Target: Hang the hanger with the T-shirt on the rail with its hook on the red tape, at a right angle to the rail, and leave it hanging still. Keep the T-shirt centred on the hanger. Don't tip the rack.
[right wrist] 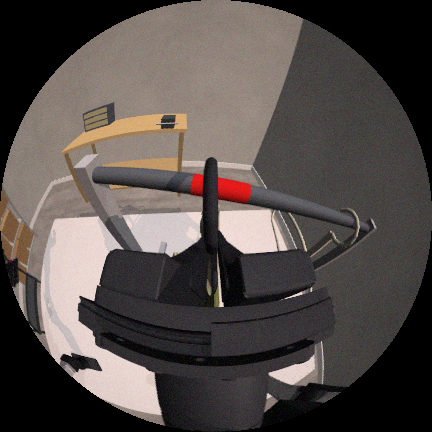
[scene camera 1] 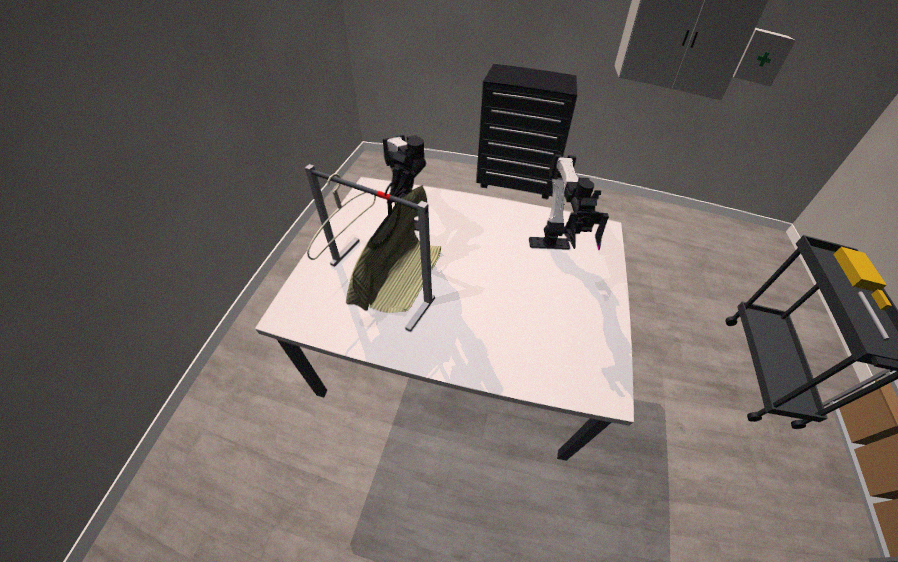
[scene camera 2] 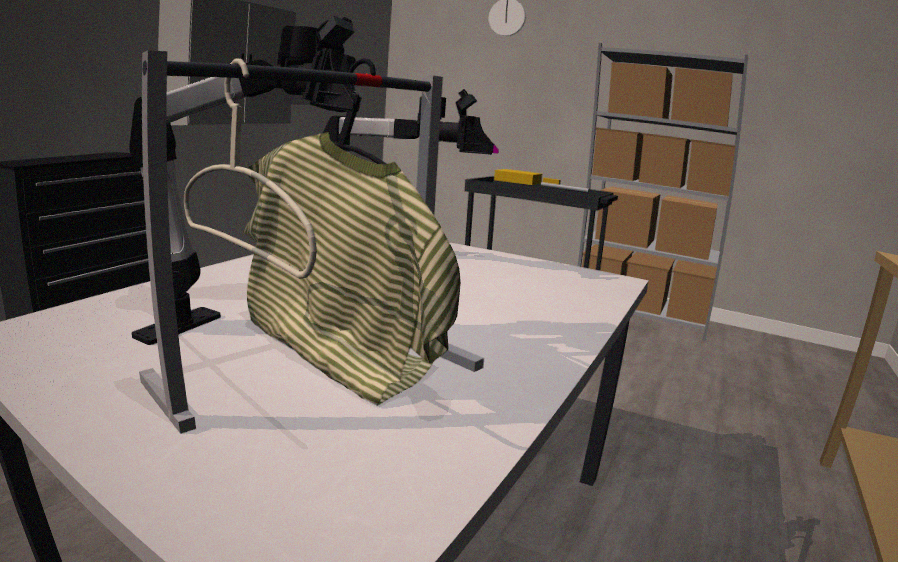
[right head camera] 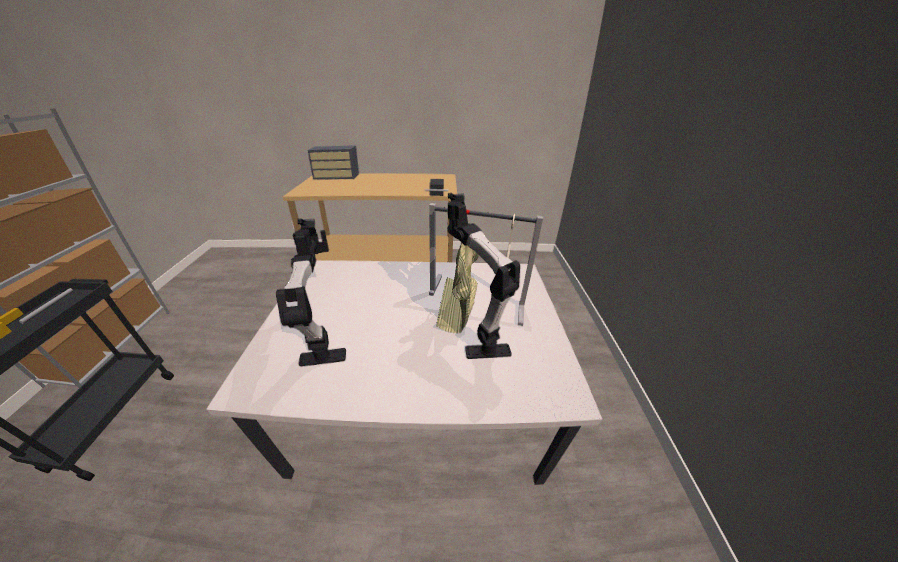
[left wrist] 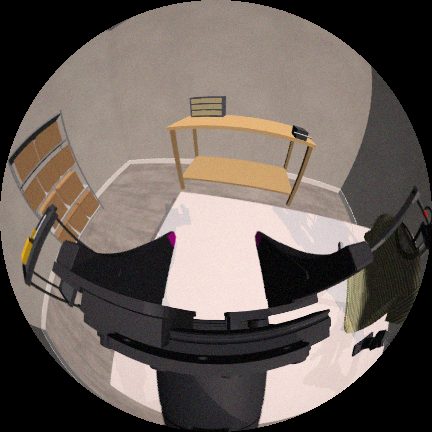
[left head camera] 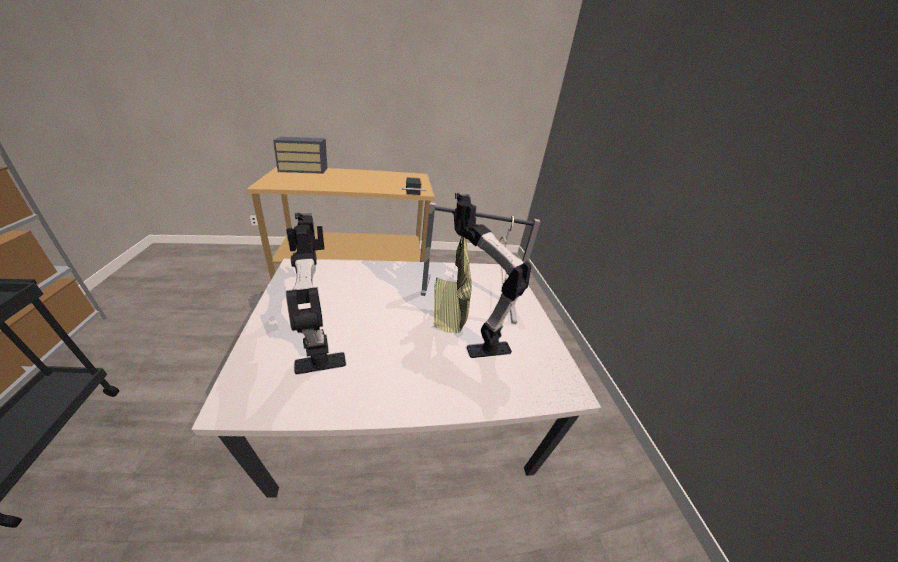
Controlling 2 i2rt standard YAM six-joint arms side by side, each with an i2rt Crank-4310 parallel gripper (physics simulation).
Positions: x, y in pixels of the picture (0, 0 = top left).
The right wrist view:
right gripper: 212, 232
grey rack: 94, 178
black hanger: 210, 187
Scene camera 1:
left gripper: 587, 248
grey rack: 423, 208
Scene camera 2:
left gripper: 495, 151
cream hanger: 234, 165
grey rack: 169, 392
black hanger: 351, 114
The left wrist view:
left gripper: 214, 233
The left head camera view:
grey rack: 426, 277
